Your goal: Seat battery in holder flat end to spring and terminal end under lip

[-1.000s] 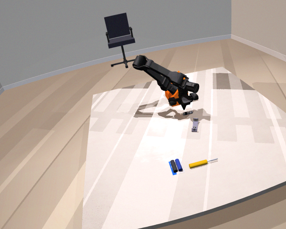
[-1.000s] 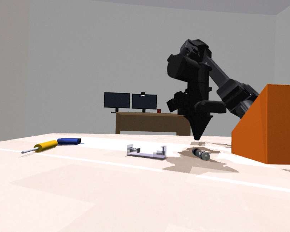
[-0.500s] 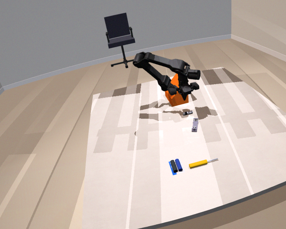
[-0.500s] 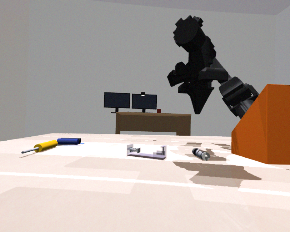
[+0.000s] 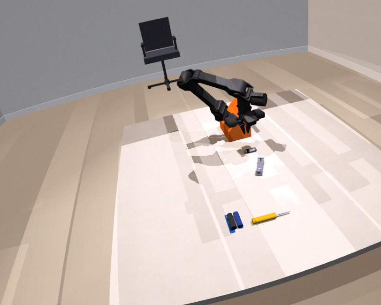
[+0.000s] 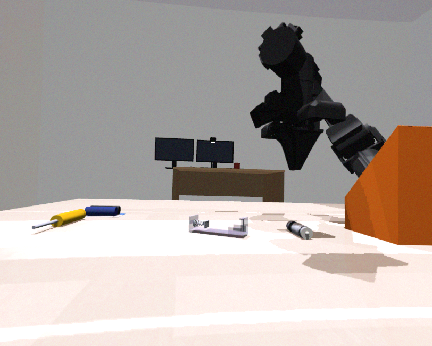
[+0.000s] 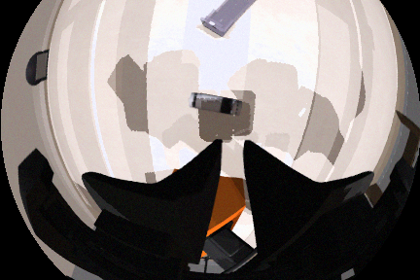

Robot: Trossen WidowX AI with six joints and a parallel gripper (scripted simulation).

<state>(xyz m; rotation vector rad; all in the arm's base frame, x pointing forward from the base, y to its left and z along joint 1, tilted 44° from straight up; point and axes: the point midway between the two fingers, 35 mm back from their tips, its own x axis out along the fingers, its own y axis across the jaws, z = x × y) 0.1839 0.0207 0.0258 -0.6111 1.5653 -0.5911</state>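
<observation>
Right now the battery is 2 cm to the left of my gripper tip and 10 cm below it. Round my gripper tip: yellow-handled screwdriver 42 cm ahead, 9 cm to the right, 10 cm below.
</observation>
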